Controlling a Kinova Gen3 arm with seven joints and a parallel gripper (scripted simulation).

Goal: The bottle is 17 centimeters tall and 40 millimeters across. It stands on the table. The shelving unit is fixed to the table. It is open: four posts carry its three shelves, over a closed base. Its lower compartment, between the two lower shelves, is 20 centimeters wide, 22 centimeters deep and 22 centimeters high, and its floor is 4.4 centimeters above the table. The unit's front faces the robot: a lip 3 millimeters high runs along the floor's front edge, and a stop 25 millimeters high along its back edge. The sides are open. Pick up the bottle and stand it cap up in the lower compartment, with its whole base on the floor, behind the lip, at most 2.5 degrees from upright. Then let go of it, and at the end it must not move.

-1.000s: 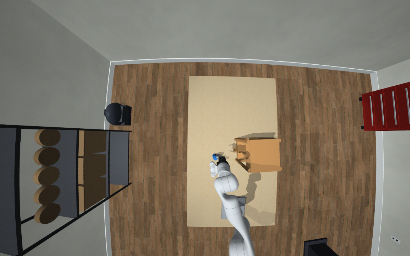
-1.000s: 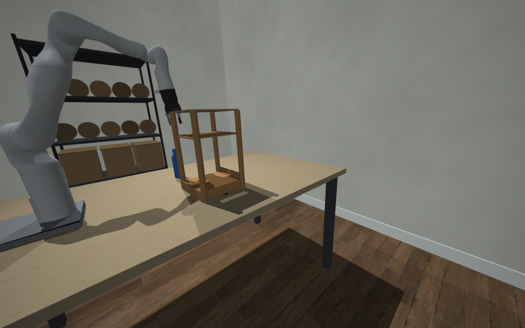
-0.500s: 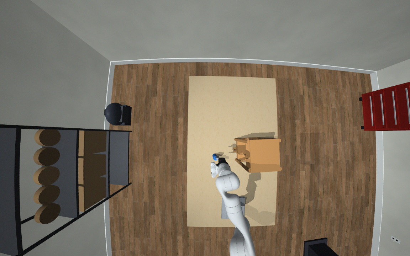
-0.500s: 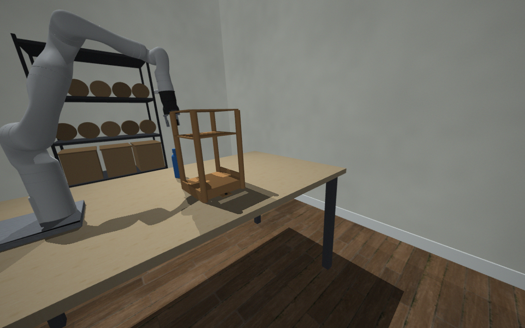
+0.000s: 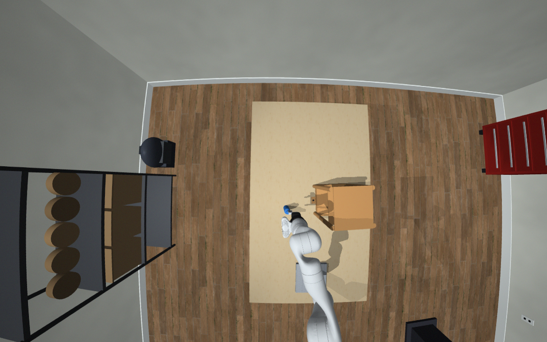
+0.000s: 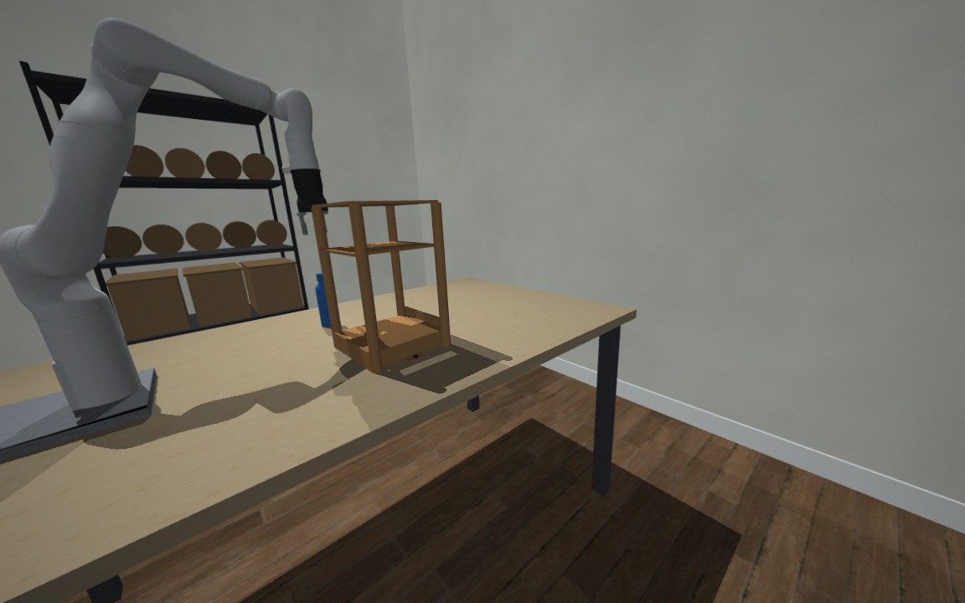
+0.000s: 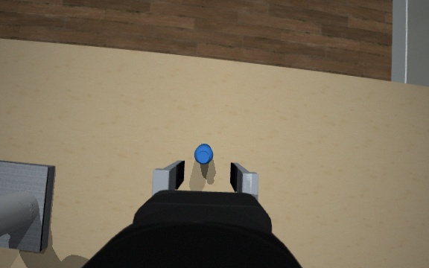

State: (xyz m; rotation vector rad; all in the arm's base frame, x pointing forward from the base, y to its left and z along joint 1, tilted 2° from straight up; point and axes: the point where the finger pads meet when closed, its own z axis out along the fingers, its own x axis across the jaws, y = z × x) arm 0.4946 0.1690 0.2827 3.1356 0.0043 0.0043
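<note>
My hand is 20 cm above the bottle and 1 cm past it. The rest, counted from my hand: wooden shelving unit 33 cm to the right, 13 cm below, 5 cm ahead.
</note>
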